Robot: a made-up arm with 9 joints.
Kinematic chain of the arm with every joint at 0, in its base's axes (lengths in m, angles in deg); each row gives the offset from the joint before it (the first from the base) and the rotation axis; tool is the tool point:
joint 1: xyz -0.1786 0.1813 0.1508 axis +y
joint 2: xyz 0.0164 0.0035 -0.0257 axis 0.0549 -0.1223 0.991
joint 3: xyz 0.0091 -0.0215 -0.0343 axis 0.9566 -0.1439 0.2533
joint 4: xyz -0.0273 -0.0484 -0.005 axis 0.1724 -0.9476 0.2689
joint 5: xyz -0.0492 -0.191 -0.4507 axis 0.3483 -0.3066 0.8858
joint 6: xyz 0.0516 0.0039 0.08 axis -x
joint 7: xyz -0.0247 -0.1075 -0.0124 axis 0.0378 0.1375 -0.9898
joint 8: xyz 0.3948 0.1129 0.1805 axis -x
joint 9: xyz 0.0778 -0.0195 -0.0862 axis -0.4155 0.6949 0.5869
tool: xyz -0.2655 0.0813 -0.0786
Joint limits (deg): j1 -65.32..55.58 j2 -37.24..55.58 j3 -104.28..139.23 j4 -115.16..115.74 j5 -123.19..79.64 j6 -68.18..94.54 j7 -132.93..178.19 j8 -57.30..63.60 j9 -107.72..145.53
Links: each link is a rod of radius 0.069 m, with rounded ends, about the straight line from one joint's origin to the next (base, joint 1, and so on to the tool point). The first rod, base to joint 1, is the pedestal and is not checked.
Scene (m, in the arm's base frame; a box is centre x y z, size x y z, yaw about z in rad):
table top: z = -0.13
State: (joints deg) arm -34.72 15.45 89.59 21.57 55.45 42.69 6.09 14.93 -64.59
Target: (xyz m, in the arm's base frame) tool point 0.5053 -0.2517 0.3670
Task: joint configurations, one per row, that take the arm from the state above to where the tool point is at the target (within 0.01 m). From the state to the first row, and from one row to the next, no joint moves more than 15 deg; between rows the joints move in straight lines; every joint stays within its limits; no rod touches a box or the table.
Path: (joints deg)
1: -33.94 5.82 85.92 26.98 44.99 39.14 18.48 17.30 -71.85
2: -33.17 -3.82 82.26 32.38 34.54 35.60 30.87 19.66 -79.12
3: -32.39 -13.45 78.59 37.79 24.08 32.05 43.27 22.03 -86.38
4: -31.62 -23.08 74.93 43.20 13.63 28.50 55.66 24.39 -93.64

